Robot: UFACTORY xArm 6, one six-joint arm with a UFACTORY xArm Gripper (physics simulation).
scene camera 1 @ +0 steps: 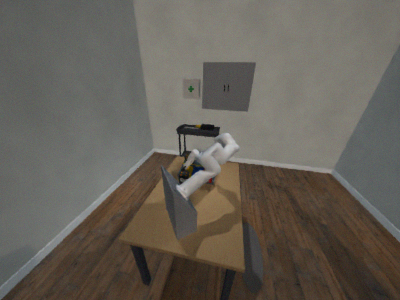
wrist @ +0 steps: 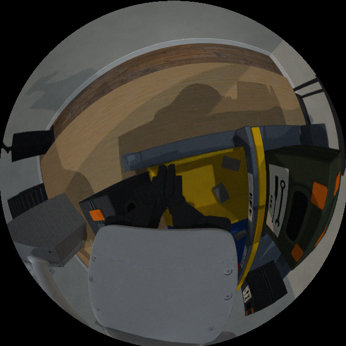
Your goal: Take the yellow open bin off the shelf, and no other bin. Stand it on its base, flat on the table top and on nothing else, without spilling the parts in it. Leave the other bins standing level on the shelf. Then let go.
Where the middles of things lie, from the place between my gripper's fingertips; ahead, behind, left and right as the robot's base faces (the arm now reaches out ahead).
Labels:
Right now the yellow open bin (wrist: pixel 199 173) is 5 cm to the right of my hand, 5 cm below it and 2 cm ahead of it. Round my hand: yellow strip (wrist: pixel 256 135) 18 cm to the right, 5 cm ahead, 2 cm above.

